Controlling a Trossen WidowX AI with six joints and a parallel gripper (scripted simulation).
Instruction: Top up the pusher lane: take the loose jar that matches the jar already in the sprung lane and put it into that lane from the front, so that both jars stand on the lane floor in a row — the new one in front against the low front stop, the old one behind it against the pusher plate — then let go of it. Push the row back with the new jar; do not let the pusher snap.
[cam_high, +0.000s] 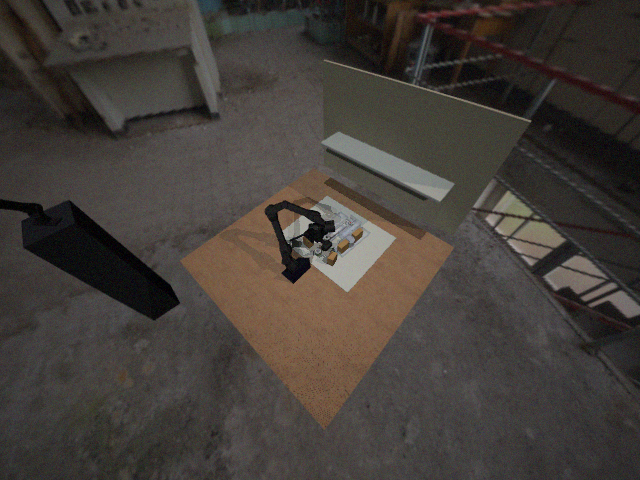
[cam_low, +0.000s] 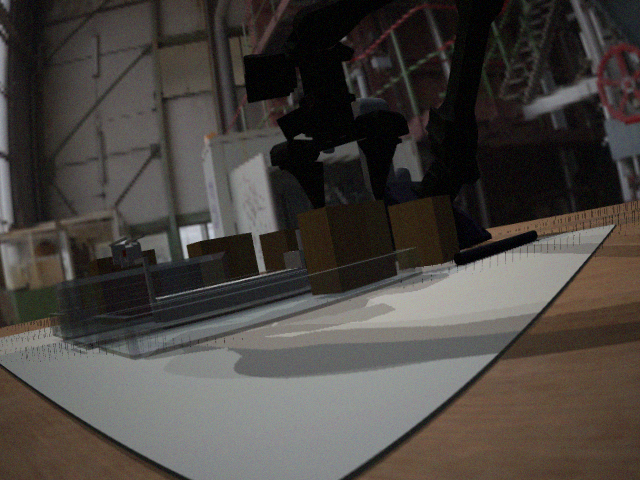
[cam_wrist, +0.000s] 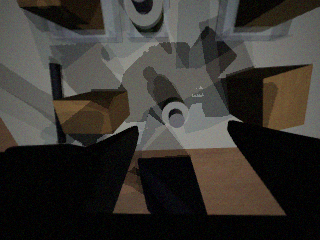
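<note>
Now: gripper tip 180 mm short of the white mat, 80 mm above it and 30 mm to the right of it. The rest, counted from my gripper tip: shelf: 620 mm ahead, 290 mm above, 80 mm to the left; then black rod: 200 mm to the left, 80 mm below, 10 mm behind.
</note>
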